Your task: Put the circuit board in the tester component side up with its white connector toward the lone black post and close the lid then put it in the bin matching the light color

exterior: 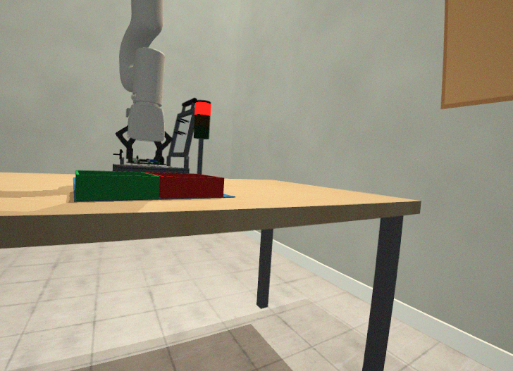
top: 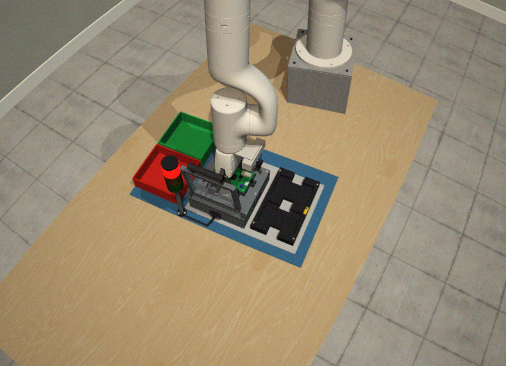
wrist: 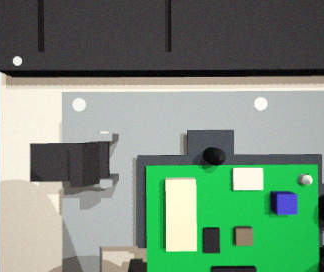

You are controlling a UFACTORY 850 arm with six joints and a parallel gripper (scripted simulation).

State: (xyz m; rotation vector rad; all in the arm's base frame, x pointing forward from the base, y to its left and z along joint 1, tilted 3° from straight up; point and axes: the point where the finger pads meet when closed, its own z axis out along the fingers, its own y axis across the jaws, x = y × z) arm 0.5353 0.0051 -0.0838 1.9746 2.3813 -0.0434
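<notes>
Right now the green circuit board is 10 mm below my hand. Round my hand: clear lid (110 mm ahead, 100 mm above, 20 mm to the left); latch hook (70 mm behind, 50 mm to the left, 10 mm above); red bin (190 mm to the right, 80 mm ahead, 70 mm below).
</notes>
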